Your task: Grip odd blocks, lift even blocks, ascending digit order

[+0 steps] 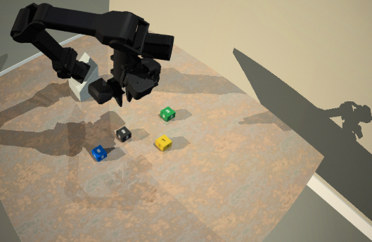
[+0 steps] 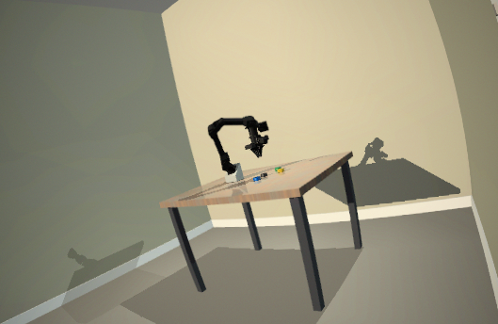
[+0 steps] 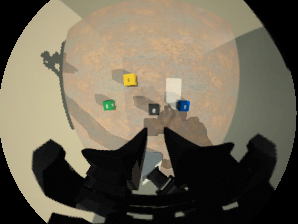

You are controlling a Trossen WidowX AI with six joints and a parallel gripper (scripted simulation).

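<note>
Now: the black block 12 cm below my gripper tip. The rest, counted from my gripper tip: yellow block (10 cm ahead, 5 cm to the left, 12 cm below); blue block (10 cm to the right, 12 cm below); green block (4 cm ahead, 15 cm to the left, 12 cm below).
</note>
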